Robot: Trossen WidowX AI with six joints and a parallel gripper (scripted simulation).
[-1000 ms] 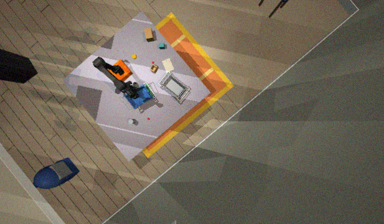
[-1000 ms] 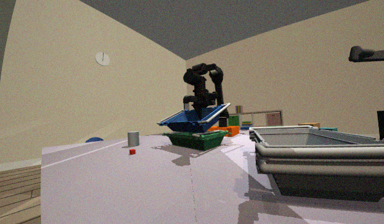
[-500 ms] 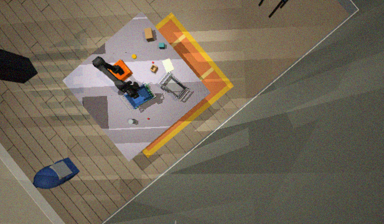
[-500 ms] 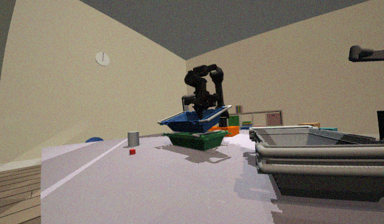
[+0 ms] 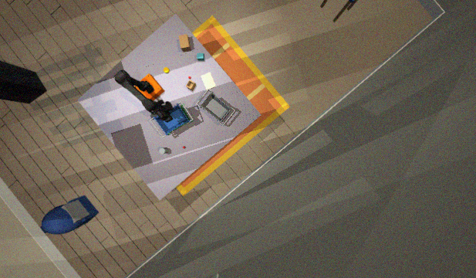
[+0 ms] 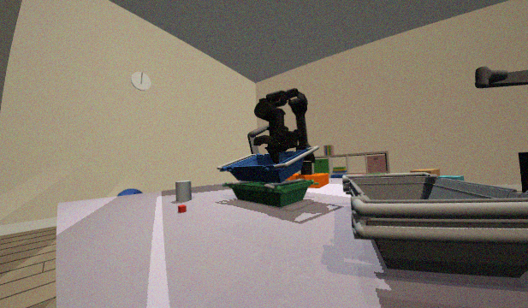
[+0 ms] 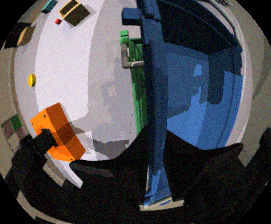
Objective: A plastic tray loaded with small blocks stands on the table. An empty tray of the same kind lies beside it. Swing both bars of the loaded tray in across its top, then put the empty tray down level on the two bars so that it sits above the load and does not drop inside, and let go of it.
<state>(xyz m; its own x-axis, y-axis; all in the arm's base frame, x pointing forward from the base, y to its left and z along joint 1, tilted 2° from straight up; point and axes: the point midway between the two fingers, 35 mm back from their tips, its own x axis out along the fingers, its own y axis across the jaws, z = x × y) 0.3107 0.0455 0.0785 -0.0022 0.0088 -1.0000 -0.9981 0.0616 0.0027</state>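
My gripper tip is 70 mm short of the blue tray and 10 mm below it. The rest, counted from my gripper tip: cardboard box: 510 mm behind, 460 mm to the left, 80 mm below; teal block: 520 mm to the left, 320 mm behind, 90 mm below.
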